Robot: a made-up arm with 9 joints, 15 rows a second.
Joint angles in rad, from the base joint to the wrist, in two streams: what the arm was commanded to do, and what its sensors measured. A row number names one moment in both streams.
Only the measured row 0 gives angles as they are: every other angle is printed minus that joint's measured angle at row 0.
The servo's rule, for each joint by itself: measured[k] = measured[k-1] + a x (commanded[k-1-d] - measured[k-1]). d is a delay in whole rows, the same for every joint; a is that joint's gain. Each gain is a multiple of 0.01, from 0.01 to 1. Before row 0 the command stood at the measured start. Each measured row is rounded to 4 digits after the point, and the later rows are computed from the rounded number. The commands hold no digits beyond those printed.
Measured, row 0: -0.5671, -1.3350, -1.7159, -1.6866, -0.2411, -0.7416, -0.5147, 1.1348, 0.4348
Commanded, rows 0 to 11: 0.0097, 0.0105, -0.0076, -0.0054, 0.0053, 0.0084, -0.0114, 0.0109, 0.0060; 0.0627, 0.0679, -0.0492, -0.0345, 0.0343, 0.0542, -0.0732, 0.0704, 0.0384; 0.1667, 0.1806, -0.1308, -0.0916, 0.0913, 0.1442, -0.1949, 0.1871, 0.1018; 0.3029, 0.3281, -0.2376, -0.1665, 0.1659, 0.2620, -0.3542, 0.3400, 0.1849; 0.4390, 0.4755, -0.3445, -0.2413, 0.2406, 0.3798, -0.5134, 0.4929, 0.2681; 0.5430, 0.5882, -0.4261, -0.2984, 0.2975, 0.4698, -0.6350, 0.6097, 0.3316; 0.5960, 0.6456, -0.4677, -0.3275, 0.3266, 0.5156, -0.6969, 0.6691, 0.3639; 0.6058, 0.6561, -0.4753, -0.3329, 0.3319, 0.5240, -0.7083, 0.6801, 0.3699; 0.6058, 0.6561, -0.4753, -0.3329, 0.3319, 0.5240, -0.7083, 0.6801, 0.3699; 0.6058, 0.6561, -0.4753, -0.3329, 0.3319, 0.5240, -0.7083, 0.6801, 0.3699; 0.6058, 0.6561, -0.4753, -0.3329, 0.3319, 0.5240, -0.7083, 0.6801, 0.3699; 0.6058, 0.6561, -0.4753, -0.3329, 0.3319, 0.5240, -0.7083, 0.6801, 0.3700
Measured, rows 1 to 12: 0.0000, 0.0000, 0.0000, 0.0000, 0.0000, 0.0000, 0.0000, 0.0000, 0.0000; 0.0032, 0.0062, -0.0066, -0.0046, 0.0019, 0.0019, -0.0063, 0.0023, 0.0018; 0.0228, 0.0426, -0.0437, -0.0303, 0.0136, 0.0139, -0.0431, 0.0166, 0.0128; 0.0703, 0.1240, -0.1195, -0.0830, 0.0416, 0.0439, -0.1266, 0.0524, 0.0395; 0.1471, 0.2444, -0.2222, -0.1548, 0.0863, 0.0941, -0.2518, 0.1128, 0.0831; 0.2434, 0.3807, -0.3286, -0.2292, 0.1418, 0.1598, -0.3957, 0.1926, 0.1386; 0.3423, 0.5031, -0.4134, -0.2887, 0.1979, 0.2311, -0.5273, 0.2802, 0.1965; 0.4260, 0.5872, -0.4606, -0.3221, 0.2442, 0.2965, -0.6206, 0.3619, 0.2467; 0.4853, 0.6279, -0.4734, -0.3314, 0.2758, 0.3488, -0.6688, 0.4287, 0.2837; 0.5251, 0.6445, -0.4751, -0.3327, 0.2960, 0.3891, -0.6905, 0.4815, 0.3096; 0.5517, 0.6513, -0.4753, -0.3329, 0.3089, 0.4201, -0.7003, 0.5232, 0.3277; 0.5696, 0.6541, -0.4753, -0.3329, 0.3172, 0.4440, -0.7047, 0.5561, 0.3404
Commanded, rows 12 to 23: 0.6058, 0.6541, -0.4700, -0.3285, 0.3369, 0.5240, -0.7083, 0.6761, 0.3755; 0.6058, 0.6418, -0.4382, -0.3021, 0.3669, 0.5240, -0.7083, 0.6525, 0.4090; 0.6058, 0.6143, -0.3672, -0.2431, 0.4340, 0.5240, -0.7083, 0.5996, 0.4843; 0.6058, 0.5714, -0.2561, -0.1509, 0.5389, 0.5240, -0.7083, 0.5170, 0.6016; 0.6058, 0.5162, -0.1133, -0.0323, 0.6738, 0.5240, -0.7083, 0.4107, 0.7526; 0.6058, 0.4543, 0.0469, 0.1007, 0.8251, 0.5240, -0.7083, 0.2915, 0.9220; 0.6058, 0.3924, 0.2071, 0.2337, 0.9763, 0.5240, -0.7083, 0.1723, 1.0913; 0.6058, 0.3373, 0.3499, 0.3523, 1.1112, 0.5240, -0.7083, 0.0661, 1.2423; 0.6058, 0.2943, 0.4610, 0.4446, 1.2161, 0.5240, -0.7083, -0.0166, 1.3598; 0.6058, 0.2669, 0.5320, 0.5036, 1.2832, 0.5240, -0.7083, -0.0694, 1.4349; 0.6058, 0.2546, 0.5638, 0.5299, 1.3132, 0.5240, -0.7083, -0.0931, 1.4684; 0.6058, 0.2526, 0.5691, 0.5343, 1.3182, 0.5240, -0.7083, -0.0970, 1.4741
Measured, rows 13 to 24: 0.5815, 0.6553, -0.4753, -0.3329, 0.3225, 0.4624, -0.7067, 0.5821, 0.3493; 0.5895, 0.6546, -0.4707, -0.3291, 0.3277, 0.4766, -0.7076, 0.6018, 0.3572; 0.5949, 0.6470, -0.4424, -0.3059, 0.3418, 0.4875, -0.7080, 0.6124, 0.3727; 0.5985, 0.6277, -0.3770, -0.2519, 0.3750, 0.4959, -0.7082, 0.6097, 0.4062; 0.6009, 0.5945, -0.2718, -0.1650, 0.4340, 0.5024, -0.7083, 0.5902, 0.4648; 0.6025, 0.5483, -0.1339, -0.0509, 0.5203, 0.5074, -0.7083, 0.5525, 0.5511; 0.6036, 0.4928, 0.0234, 0.0795, 0.6300, 0.5112, -0.7083, 0.4977, 0.6624; 0.6043, 0.4336, 0.1832, 0.2121, 0.7547, 0.5141, -0.7083, 0.4294, 0.7911; 0.6048, 0.3768, 0.3282, 0.3327, 0.8830, 0.5164, -0.7083, 0.3531, 0.9265; 0.6051, 0.3281, 0.4437, 0.4289, 1.0029, 0.5181, -0.7083, 0.2755, 1.0565; 0.6053, 0.2920, 0.5205, 0.4931, 1.1038, 0.5195, -0.7083, 0.2031, 1.1700; 0.6055, 0.2699, 0.5582, 0.5247, 1.1792, 0.5205, -0.7083, 0.1409, 1.2595
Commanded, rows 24 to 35: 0.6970, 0.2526, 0.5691, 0.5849, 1.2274, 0.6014, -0.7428, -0.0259, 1.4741; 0.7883, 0.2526, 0.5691, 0.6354, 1.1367, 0.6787, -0.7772, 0.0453, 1.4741; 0.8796, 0.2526, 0.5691, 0.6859, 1.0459, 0.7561, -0.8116, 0.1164, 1.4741; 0.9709, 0.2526, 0.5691, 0.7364, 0.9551, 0.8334, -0.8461, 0.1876, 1.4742; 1.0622, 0.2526, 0.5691, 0.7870, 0.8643, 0.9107, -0.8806, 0.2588, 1.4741; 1.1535, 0.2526, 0.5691, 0.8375, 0.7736, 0.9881, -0.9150, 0.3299, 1.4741; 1.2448, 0.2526, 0.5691, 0.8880, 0.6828, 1.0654, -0.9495, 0.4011, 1.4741; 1.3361, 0.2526, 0.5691, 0.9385, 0.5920, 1.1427, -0.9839, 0.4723, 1.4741; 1.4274, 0.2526, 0.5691, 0.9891, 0.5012, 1.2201, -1.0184, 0.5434, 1.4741; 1.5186, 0.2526, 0.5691, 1.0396, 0.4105, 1.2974, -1.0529, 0.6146, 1.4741; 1.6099, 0.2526, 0.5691, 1.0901, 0.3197, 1.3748, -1.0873, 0.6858, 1.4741; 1.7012, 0.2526, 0.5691, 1.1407, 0.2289, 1.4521, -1.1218, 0.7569, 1.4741
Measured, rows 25 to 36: 0.6056, 0.2597, 0.5677, 0.5330, 1.2292, 0.5213, -0.7083, 0.0909, 1.3239; 0.6358, 0.2555, 0.5689, 0.5776, 1.2286, 0.5397, -0.7273, 0.0664, 1.3690; 0.6861, 0.2538, 0.5691, 0.6273, 1.1955, 0.5717, -0.7547, 0.0620, 1.4005; 0.7500, 0.2531, 0.5691, 0.6777, 1.1416, 0.6141, -0.7860, 0.0734, 1.4226; 0.8229, 0.2528, 0.5691, 0.7282, 1.0745, 0.6645, -0.8191, 0.0974, 1.4381; 0.9019, 0.2527, 0.5691, 0.7788, 0.9988, 0.7211, -0.8529, 0.1313, 1.4489; 0.9849, 0.2526, 0.5691, 0.8293, 0.9177, 0.7825, -0.8871, 0.1730, 1.4565; 1.0707, 0.2526, 0.5691, 0.8798, 0.8331, 0.8476, -0.9214, 0.2209, 1.4618; 1.1583, 0.2526, 0.5691, 0.9303, 0.7463, 0.9155, -0.9558, 0.2737, 1.4655; 1.2471, 0.2526, 0.5691, 0.9809, 0.6581, 0.9856, -0.9902, 0.3303, 1.4681; 1.3367, 0.2526, 0.5691, 1.0314, 0.5690, 1.0573, -1.0247, 0.3900, 1.4699; 1.4269, 0.2526, 0.5691, 1.0819, 0.4793, 1.1303, -1.0591, 0.4521, 1.4712
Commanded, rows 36 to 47: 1.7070, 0.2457, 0.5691, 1.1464, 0.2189, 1.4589, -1.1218, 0.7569, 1.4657; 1.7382, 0.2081, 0.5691, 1.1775, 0.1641, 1.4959, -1.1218, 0.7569, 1.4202; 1.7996, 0.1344, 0.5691, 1.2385, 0.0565, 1.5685, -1.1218, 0.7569, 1.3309; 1.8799, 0.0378, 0.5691, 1.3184, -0.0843, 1.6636, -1.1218, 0.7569, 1.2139; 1.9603, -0.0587, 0.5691, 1.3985, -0.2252, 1.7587, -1.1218, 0.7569, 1.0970; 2.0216, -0.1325, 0.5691, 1.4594, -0.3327, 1.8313, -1.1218, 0.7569, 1.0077; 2.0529, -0.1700, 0.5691, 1.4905, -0.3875, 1.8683, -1.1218, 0.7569, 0.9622; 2.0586, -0.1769, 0.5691, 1.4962, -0.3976, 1.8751, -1.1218, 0.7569, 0.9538; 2.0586, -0.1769, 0.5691, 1.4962, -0.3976, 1.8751, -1.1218, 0.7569, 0.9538; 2.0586, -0.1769, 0.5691, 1.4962, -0.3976, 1.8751, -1.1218, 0.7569, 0.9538; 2.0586, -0.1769, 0.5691, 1.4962, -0.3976, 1.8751, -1.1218, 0.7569, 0.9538; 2.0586, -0.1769, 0.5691, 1.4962, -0.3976, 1.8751, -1.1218, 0.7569, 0.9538
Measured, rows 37 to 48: 1.5174, 0.2526, 0.5691, 1.1325, 0.3892, 1.2043, -1.0936, 0.5161, 1.4721; 1.5800, 0.2485, 0.5691, 1.1445, 0.3279, 1.2629, -1.1091, 0.5667, 1.4702; 1.6322, 0.2247, 0.5691, 1.1729, 0.2689, 1.3165, -1.1161, 0.6066, 1.4552; 1.6874, 0.1714, 0.5691, 1.2293, 0.1924, 1.3745, -1.1192, 0.6382, 1.4179; 1.7509, 0.0926, 0.5691, 1.3059, 0.0928, 1.4410, -1.1206, 0.6631, 1.3567; 1.8200, 0.0033, 0.5691, 1.3855, -0.0217, 1.5141, -1.1213, 0.6828, 1.2788; 1.8865, -0.0768, 0.5691, 1.4491, -0.1337, 1.5871, -1.1216, 0.6984, 1.1975; 1.9414, -0.1318, 0.5691, 1.4847, -0.2251, 1.6518, -1.1217, 0.7107, 1.1269; 1.9801, -0.1584, 0.5691, 1.4946, -0.2872, 1.7032, -1.1218, 0.7204, 1.0750; 2.0060, -0.1693, 0.5691, 1.4960, -0.3269, 1.7427, -1.1218, 0.7281, 1.0386; 2.0234, -0.1738, 0.5691, 1.4962, -0.3524, 1.7732, -1.1218, 0.7341, 1.0132; 2.0350, -0.1756, 0.5691, 1.4962, -0.3687, 1.7966, -1.1218, 0.7389, 0.9954
